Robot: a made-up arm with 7 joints.
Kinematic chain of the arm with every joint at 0, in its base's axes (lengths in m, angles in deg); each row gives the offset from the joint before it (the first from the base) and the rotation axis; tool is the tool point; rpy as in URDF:
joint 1: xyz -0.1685 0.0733 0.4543 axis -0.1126 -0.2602 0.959
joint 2: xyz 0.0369 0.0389 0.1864 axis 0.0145 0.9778 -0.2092
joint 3: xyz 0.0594 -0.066 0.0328 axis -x
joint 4: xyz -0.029 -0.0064 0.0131 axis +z
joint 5: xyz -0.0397 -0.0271 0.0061 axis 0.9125 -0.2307 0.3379
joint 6: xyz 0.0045 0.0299 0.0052 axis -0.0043 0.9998 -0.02
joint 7: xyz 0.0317 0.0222 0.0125 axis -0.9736 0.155 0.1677
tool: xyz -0.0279 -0.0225 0.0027 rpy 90 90 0
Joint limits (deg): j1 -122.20..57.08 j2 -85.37..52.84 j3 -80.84..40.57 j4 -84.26..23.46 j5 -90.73..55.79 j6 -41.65..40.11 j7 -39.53..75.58
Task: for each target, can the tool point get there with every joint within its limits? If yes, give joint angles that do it. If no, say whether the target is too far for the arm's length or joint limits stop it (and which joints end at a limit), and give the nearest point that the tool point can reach.
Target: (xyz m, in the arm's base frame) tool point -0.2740 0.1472 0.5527
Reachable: no: joint limits stop it (at a limit: joint 2, joint 3, joint 5, joint 6, joint 7) | nearest point -0.2552 0.1038 0.6114 | short by 0.075 m
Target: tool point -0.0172 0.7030 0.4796
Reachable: no: too far | nearest point -0.1530 0.1804 0.6569 | short by 0.568 m
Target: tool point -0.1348 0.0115 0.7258
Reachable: yes | joints -46.89 -46.93 -17.94 -73.83 -9.31 -7.43 45.06
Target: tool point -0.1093 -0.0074 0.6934
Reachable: yes | joints -29.13 6.51 -53.51 -47.54 -14.55 -14.10 -9.88
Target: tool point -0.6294 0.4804 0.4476
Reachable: no: too far | nearest point -0.2421 0.1668 0.6692 | short by 0.545 m
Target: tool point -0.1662 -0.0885 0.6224
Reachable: yes | joints -108.04 40.32 26.45 -47.41 -8.86 -8.80 -5.95
